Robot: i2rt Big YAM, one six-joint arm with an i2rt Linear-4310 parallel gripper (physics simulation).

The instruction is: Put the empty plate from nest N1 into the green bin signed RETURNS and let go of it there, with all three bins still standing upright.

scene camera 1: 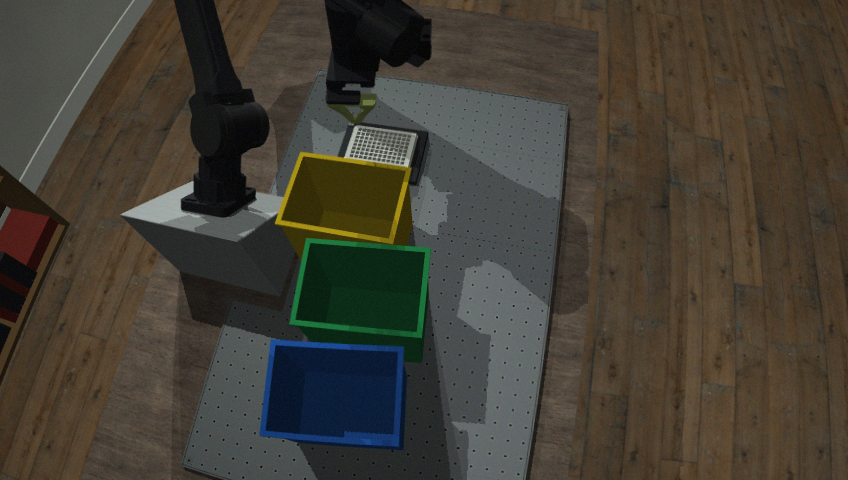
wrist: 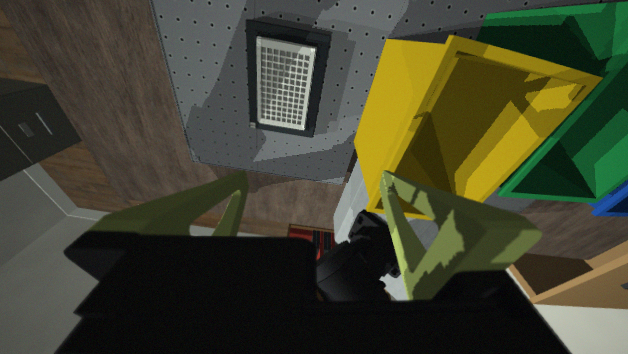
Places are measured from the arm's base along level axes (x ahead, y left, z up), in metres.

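Where they show: gripper, between the fingertips: (scene camera 1: 359, 97) (wrist: 314, 177); arm's base, origin of its link: (scene camera 1: 219, 202) (wrist: 381, 240).
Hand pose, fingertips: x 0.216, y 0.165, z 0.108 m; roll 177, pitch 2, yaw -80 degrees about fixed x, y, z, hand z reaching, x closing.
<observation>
Things, the pixels of their top centre, and the offset from my fingertips.
- white gridded plate, centre of its top: (wrist: 283, 89) (scene camera 1: 380, 145) 0.209 m down, 0.000 m ahead, 0.058 m left
- green bin, centre of its top: (scene camera 1: 360, 285) 0.055 m down, 0.068 m ahead, 0.277 m right
- yellow bin, centre of its top: (wrist: 459, 160) (scene camera 1: 343, 195) 0.055 m down, 0.007 m ahead, 0.143 m right
- blue bin, centre of its top: (scene camera 1: 331, 391) 0.055 m down, 0.066 m ahead, 0.427 m right
The white gridded plate (scene camera 1: 380, 145) (wrist: 285, 85) lies flat in its dark nest (scene camera 1: 421, 157) (wrist: 252, 75); in scene camera 1 the yellow bin hides its near edge. The green bin (scene camera 1: 357, 328) (wrist: 545, 155) stands upright between the yellow and blue bins, and no plate shows in the part of its inside that is visible. My gripper (scene camera 1: 355, 118) (wrist: 314, 177) is open and empty, with its fingers wide apart. It hangs above the far end of the board, near the nest and apart from the plate. No sign or nest label is readable.
The yellow bin (scene camera 1: 336, 231) (wrist: 380, 100) stands upright between the nest and the green bin. The blue bin (scene camera 1: 333, 440) (wrist: 607, 205) stands on the near side of the green one. The arm's grey pedestal (scene camera 1: 226, 255) is left of the bins. A bookshelf is at the left edge.
</observation>
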